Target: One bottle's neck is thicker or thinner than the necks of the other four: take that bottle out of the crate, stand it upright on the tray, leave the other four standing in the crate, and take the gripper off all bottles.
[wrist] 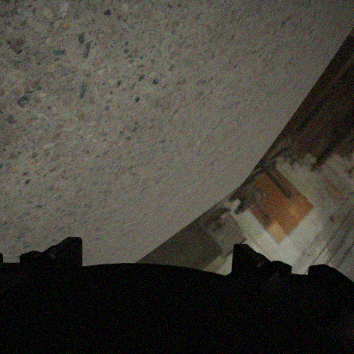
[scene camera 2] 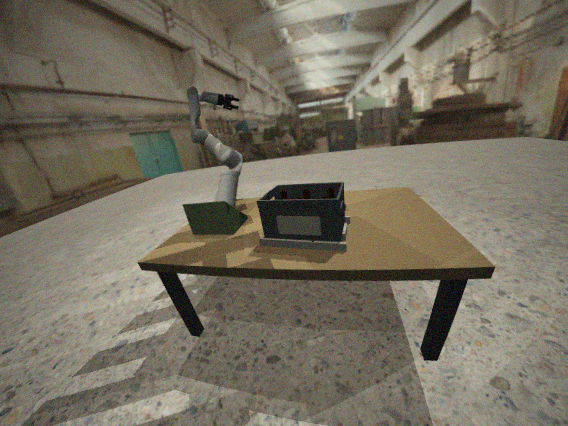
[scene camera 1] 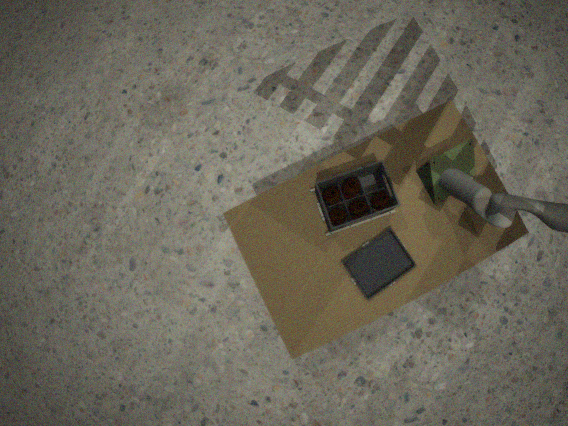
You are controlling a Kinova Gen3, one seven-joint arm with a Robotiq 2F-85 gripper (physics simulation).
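Pixels of known places: gripper, fingertip midpoint: [wrist: 156,258] [scene camera 2: 238,103]; arm's base at its link origin: [scene camera 2: 224,211] [scene camera 1: 447,178].
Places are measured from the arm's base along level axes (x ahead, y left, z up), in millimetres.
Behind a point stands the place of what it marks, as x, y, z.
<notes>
The dark crate [scene camera 1: 357,197] [scene camera 2: 303,220] @[417, -170, 30] stands on the table. In scene camera 1 it has six compartments; five hold dark reddish-brown bottles, such as one bottle [scene camera 1: 351,186] @[406, -117, 66] in the row farther from the tray. The compartment at that row's right end shows a pale floor and no bottle. In scene camera 2, three bottle tops show over the crate's wall. Which neck differs, I cannot tell. The grey tray [scene camera 1: 379,263] @[401, 210, -69] lies flat and bears no bottle. My gripper [scene camera 2: 237,102] @[-155, 674, 543] [wrist: 156,258] @[-155, 674, 543] is open and empty, high above the table and away from the crate.
The crate stands on a light grey base [scene camera 2: 303,244] @[410, -181, -56] with a low rim. A green wedge-shaped block [scene camera 1: 457,160] @[-54, -50, 40] [scene camera 2: 212,218] @[-2, -96, 7] stands on the table [scene camera 1: 285,280] @[795, 125, -74] [scene camera 2: 400,235] @[736, -88, -74] between the crate and the arm's base. The arm [scene camera 1: 465,187] @[21, 62, 129] [scene camera 2: 227,185] @[20, 45, 111] rises beside the block.
</notes>
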